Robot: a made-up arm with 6 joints.
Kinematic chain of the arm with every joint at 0, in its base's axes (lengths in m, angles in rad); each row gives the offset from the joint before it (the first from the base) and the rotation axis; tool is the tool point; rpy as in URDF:
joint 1: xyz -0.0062 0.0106 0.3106 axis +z
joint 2: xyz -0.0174 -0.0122 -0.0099 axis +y
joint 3: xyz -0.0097 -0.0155 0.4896 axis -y
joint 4: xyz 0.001 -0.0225 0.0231 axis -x
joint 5: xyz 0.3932 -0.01 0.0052 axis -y
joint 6: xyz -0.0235 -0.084 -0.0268 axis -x
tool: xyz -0.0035 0.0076 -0.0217 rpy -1.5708 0 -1.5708
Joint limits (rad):
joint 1: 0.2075..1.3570
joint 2: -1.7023..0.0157
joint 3: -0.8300..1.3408
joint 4: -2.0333..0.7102
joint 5: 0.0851..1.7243
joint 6: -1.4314..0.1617
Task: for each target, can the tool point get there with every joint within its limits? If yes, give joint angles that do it. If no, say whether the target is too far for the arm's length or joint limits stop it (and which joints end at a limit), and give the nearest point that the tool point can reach.
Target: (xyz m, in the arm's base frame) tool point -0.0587 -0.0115 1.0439
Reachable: yes | joints 0.3211 -0.5262 0.6211 -1.5379 0.3344 -0.1119
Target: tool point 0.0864 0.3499 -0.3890
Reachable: no: joint limits stop it (at a limit: joint 1, joint 2, joint 3, joint 5, joint 6) | nearest point 0.0856 0.2224 0.4107 | short by 0.810 m
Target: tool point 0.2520 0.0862 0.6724
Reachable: yes | joints 0.8014 -0.2297 -0.4953 0.2236 0.4264 -0.6231
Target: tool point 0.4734 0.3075 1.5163
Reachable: no: too far | nearest point 0.2280 0.1556 1.1589 | short by 0.459 m
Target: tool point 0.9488 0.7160 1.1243
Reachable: no: too far | nearest point 0.3436 0.2690 0.9163 | short by 0.781 m
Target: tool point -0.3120 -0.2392 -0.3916
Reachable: no: joint limits stop it (at a limit: joint 2, joint 3, joint 4, joint 5, joint 6) | nearest point -0.6894 -0.5474 0.2084 | short by 0.773 m
